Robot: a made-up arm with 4 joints. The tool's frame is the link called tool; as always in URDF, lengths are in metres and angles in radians.
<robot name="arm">
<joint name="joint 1" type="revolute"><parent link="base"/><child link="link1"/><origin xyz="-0.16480 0.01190 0.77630" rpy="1.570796 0.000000 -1.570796"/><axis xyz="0 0 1"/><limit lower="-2.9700" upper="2.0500" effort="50" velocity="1.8"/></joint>
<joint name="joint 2" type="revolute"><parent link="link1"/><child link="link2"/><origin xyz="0.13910 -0.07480 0.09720" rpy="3.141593 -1.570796 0.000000"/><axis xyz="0 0 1"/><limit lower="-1.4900" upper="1.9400" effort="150" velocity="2"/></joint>
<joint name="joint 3" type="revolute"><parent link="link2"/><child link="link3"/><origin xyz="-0.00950 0.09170 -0.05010" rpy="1.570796 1.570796 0.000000"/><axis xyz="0 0 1"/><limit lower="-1.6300" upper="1.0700" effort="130" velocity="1.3"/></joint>
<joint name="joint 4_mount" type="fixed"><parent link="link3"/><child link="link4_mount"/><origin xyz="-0.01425 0.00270 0.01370"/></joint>
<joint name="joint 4" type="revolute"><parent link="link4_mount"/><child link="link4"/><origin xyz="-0.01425 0.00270 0.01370" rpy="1.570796 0.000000 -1.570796"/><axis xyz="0 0 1"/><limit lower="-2.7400" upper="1.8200" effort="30" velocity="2.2"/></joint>
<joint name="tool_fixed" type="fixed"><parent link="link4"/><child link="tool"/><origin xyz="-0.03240 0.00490 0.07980" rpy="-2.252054 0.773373 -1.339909"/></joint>
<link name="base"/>
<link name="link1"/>
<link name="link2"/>
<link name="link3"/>
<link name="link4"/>
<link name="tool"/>
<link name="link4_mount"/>
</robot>
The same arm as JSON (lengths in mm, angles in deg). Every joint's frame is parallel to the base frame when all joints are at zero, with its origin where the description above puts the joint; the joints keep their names.
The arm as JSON. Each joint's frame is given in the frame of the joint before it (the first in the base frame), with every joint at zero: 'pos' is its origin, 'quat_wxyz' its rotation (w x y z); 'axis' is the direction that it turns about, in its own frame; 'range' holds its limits. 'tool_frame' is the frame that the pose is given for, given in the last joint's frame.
{
  "length_unit": "mm",
  "angle_unit": "deg",
  "joints": [
    {
      "joint": "joint 1",
      "pos": [
        -164.8,
        11.9,
        776.3
      ],
      "quat_wxyz": [
        1.0,
        0.0,
        0.0,
        0.0
      ],
      "axis": [
        -1.0,
        0.0,
        0.0
      ],
      "range": [
        -170.17,
        117.46
      ]
    },
    {
      "joint": "joint 2",
      "pos": [
        -97.2,
        -139.1,
        -74.8
      ],
      "quat_wxyz": [
        1.0,
        0.0,
        0.0,
        0.0
      ],
      "axis": [
        0.0,
        -1.0,
        0.0
      ],
      "range": [
        -85.37,
        111.15
      ]
    },
    {
      "joint": "joint 3",
      "pos": [
        9.5,
        50.1,
        -91.7
      ],
      "quat_wxyz": [
        1.0,
        0.0,
        0.0,
        0.0
      ],
      "axis": [
        0.0,
        0.0,
        1.0
      ],
      "range": [
        -93.39,
        61.31
      ]
    },
    {
      "joint": "joint 4",
      "pos": [
        -5.4,
        -28.5,
        27.4
      ],
      "quat_wxyz": [
        1.0,
        0.0,
        0.0,
        0.0
      ],
      "axis": [
        0.0,
        -1.0,
        0.0
      ],
      "range": [
        -156.99,
        104.28
      ]
    }
  ],
  "tool_frame": {
    "pos": [
      -32.4,
      -79.8,
      4.9
    ],
    "quat_wxyz": [
      0.762495,
      -0.021814,
      0.443303,
      0.470753
    ]
  }
}

